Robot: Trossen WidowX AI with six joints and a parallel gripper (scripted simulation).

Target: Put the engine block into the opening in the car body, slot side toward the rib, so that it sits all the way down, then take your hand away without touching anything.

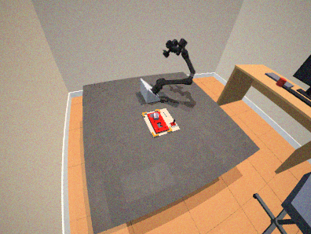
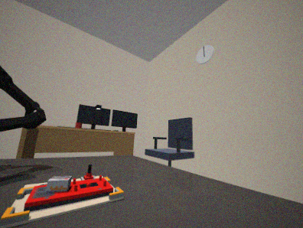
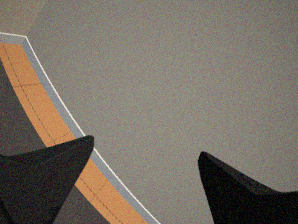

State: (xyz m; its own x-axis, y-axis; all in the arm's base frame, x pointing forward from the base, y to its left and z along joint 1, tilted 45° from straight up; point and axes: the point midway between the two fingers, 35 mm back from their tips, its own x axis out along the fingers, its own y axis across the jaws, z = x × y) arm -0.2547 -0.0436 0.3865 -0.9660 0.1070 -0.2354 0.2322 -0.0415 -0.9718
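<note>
Now: the grey engine block 520 mm ahead of my gripper tip, 330 mm to the right of it and 360 mm below it. The rest, counted from my gripper tip: cream base plate (560 mm ahead, 320 mm to the right, 390 mm below).
</note>
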